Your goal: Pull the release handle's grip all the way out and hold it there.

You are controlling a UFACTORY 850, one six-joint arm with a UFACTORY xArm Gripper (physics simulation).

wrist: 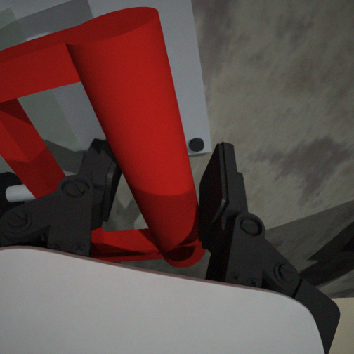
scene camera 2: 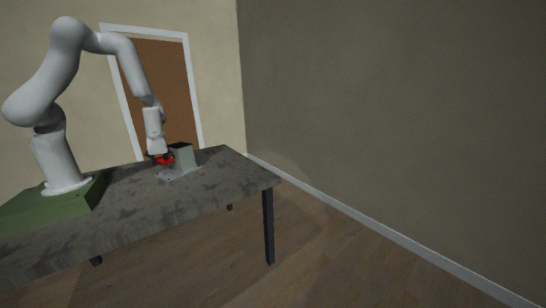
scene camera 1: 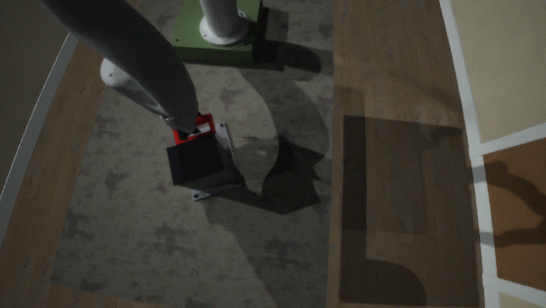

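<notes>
The release handle is a red frame with a thick round grip [scene camera 1: 205,118] [scene camera 2: 164,160] [wrist: 145,120]. It stands out from the side of a grey box with a black top [scene camera 1: 195,159] [scene camera 2: 185,158]. My gripper [scene camera 1: 194,131] [scene camera 2: 161,157] [wrist: 168,152] is shut on the grip near one end. In the wrist view one black finger reaches through the frame's opening and the other is on the outer side, with the grip slanted between the pads. A short pale rod [wrist: 20,193] shows beside the frame. The fingers are small and partly hidden by the arm in scene camera 1.
The box stands on a pale base plate [scene camera 1: 230,150] [scene camera 2: 164,176] [wrist: 182,60] with dark bolts at its corners, on the mottled grey table [scene camera 1: 125,215] [scene camera 2: 150,200]. The arm's green base block [scene camera 1: 215,54] [scene camera 2: 50,210] stands on the same table. A door and walls are beyond.
</notes>
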